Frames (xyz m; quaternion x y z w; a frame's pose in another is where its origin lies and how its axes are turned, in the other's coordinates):
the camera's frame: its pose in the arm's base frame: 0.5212 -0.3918 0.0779 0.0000 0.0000 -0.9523 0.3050
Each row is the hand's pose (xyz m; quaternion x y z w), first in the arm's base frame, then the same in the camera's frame.
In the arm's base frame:
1: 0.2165 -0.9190 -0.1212 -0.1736 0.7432 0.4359 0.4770
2: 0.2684 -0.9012 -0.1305 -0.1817 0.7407 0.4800 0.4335
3: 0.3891 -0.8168 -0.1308 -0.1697 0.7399 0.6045 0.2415
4: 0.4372 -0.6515 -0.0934 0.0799 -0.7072 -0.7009 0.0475
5: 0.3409 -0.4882 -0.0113 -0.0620 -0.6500 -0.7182 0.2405
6: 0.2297 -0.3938 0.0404 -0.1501 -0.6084 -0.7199 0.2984
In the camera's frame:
1: 0.5543 0.2521 -0.1991 0.7607 -0.0614 -0.5872 0.2696
2: 0.5017 0.2677 -0.2084 0.7608 -0.0529 -0.5593 0.3249
3: 0.3544 0.2692 -0.2087 0.7564 -0.0641 -0.4144 0.5020
4: 0.2192 0.1626 -0.1713 0.6979 -0.1396 -0.1685 0.6820
5: 0.2028 -0.0263 -0.0892 0.6001 -0.2573 0.0100 0.7573
6: 0.2384 -0.1677 -0.0375 0.5336 -0.3285 0.0646 0.7766

